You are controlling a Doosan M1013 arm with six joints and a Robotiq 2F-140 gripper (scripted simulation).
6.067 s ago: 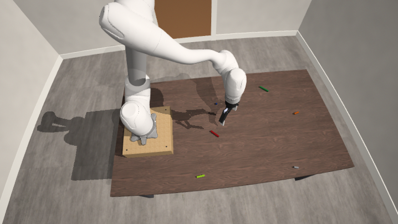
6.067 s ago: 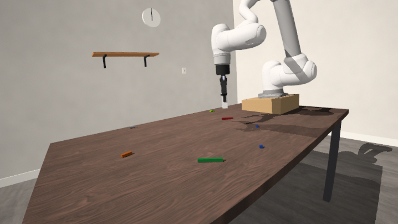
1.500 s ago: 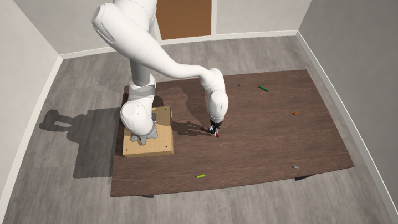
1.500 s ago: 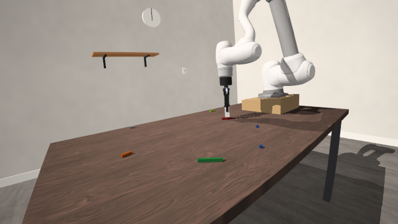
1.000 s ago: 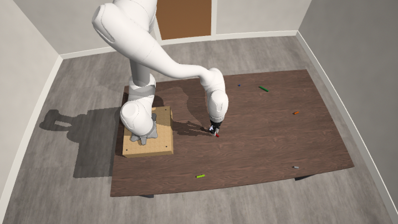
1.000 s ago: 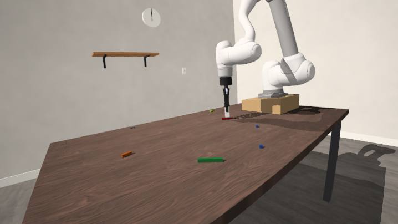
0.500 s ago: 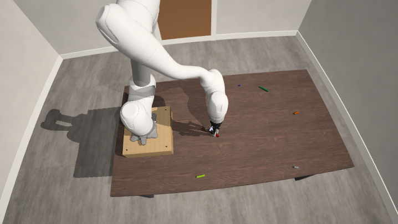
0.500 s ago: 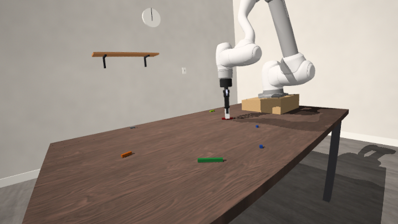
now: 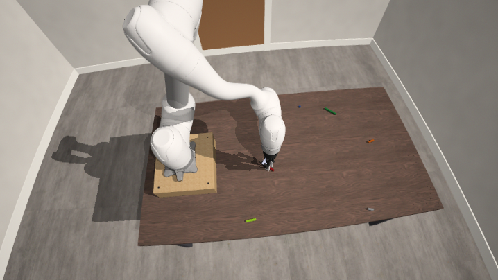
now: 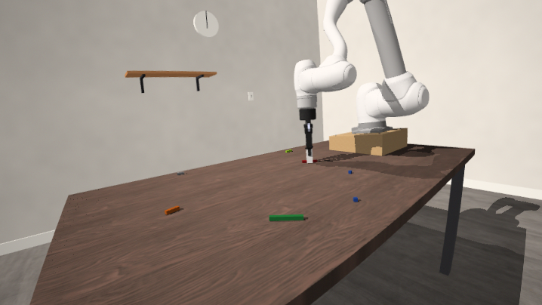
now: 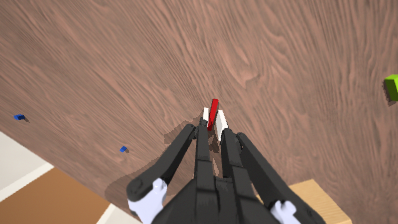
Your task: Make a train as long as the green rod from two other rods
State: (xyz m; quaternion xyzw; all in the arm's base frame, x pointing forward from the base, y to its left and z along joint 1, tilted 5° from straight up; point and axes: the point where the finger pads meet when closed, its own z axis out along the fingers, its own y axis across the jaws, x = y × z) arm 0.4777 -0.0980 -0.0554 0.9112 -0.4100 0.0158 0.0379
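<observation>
Now: the red rod 3 cm below my hand. Round my hand: lime rod (27 cm to the right, 15 cm behind, 3 cm below); then green rod (49 cm ahead, 32 cm to the left, 3 cm below); then grey rod (48 cm ahead, 34 cm to the right, 3 cm below).
</observation>
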